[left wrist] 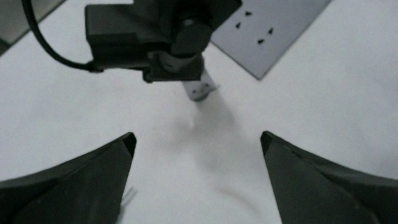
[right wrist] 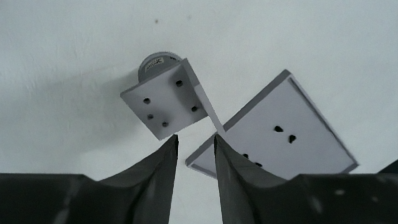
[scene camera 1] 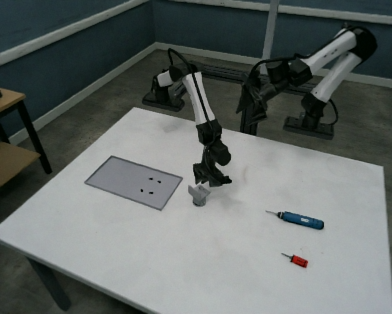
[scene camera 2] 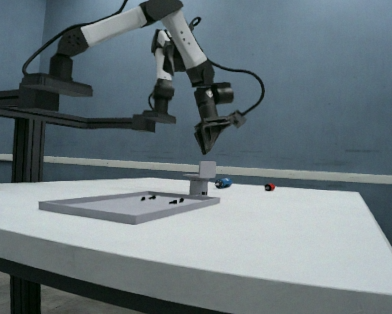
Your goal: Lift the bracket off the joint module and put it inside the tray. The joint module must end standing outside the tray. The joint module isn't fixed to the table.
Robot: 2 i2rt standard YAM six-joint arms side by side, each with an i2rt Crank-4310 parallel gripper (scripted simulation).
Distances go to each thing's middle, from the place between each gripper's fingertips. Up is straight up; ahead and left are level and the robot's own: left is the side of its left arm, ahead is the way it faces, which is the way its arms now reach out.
Right now my right hand [scene camera 2: 206, 153] is 2 cm past the grey l-shaped bracket [right wrist: 169, 101], 1 cm to the left of it and 7 cm above it. From my right hand the other things lie so: round grey joint module [right wrist: 157, 61] (2 cm behind, 11 cm below); then tray [scene camera 2: 96, 207] (4 cm behind, 35 cm to the right, 13 cm below).
My left hand [scene camera 1: 240, 118] is 110 mm short of the grey l-shaped bracket, 130 mm to the left of it and 340 mm above it. The rest, counted from my left hand: round grey joint module (110 mm ahead, 130 mm to the right, 380 mm below); tray (90 mm ahead, 470 mm to the right, 400 mm below).
